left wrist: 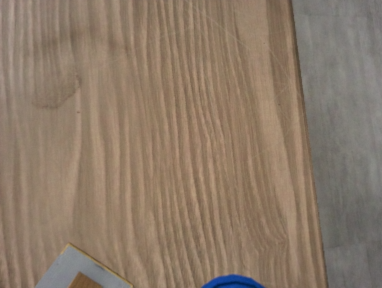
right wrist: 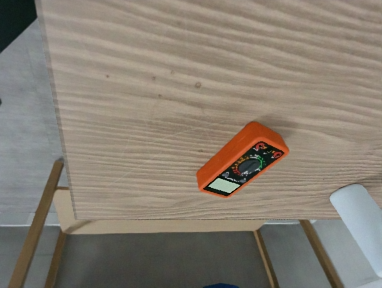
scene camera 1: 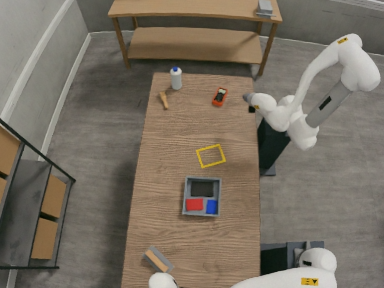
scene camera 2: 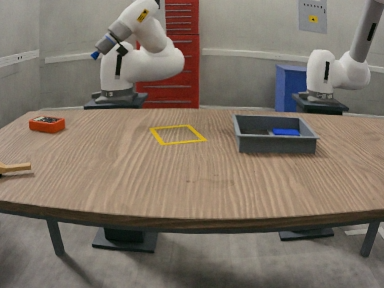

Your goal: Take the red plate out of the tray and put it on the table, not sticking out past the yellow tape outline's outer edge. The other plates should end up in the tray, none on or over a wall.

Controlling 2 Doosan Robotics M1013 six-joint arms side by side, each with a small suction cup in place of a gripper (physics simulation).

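Places are measured from the left arm's base along level axes (x left, y back, z up), in millimetres.
Pixels of known places: right end effector, tool point: [scene camera 2: 92, 57]; left arm's base, origin of the base link: [scene camera 1: 306, 262] [scene camera 2: 319, 100]; right arm's base, origin of the base link: [scene camera 2: 116, 99].
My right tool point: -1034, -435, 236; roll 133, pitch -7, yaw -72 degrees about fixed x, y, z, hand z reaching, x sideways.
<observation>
Ahead of a thing's pixels: the offset from my right tool point to its top centre, as dx, dy, dz. "pt": to the spot under its first point. Level surfaces: height alone.
The grey tray {+628, -248, -186} [scene camera 1: 184, 196] [scene camera 2: 277, 145] stands on the table {dz -236} [scene camera 1: 160, 185] [scene camera 2: 125, 180]. Inside lie the red plate {+677, -291, -223} [scene camera 1: 194, 204], the blue plate {+686, -187, -223} [scene camera 1: 212, 206] [scene camera 2: 286, 132] and a black plate {+572, -250, -222} [scene camera 1: 202, 188] [scene camera 2: 256, 131]. The near wall hides the red plate in scene camera 2. The yellow tape outline {pt +359, -279, -235} [scene camera 1: 199, 158] [scene camera 2: 185, 142] lies beside the tray and surrounds bare wood. My right gripper [scene camera 2: 94, 55] [right wrist: 221, 286] is open, its blue cup bare, near the orange multimeter's end of the table. My left gripper [left wrist: 233, 281] is open, its cup partly showing above the table's opposite end.
An orange multimeter {-156, -145, -196} [scene camera 1: 219, 97] [scene camera 2: 47, 124] [right wrist: 243, 161], a white bottle {-252, -489, -28} [scene camera 1: 176, 79] [right wrist: 357, 225] and a wooden-handled brush {-94, -566, -202} [scene camera 1: 164, 100] [scene camera 2: 15, 167] are at one end. A flat tool with a wooden handle {+1046, -489, -158} [scene camera 1: 157, 260] lies at the other end, near my left arm.
</observation>
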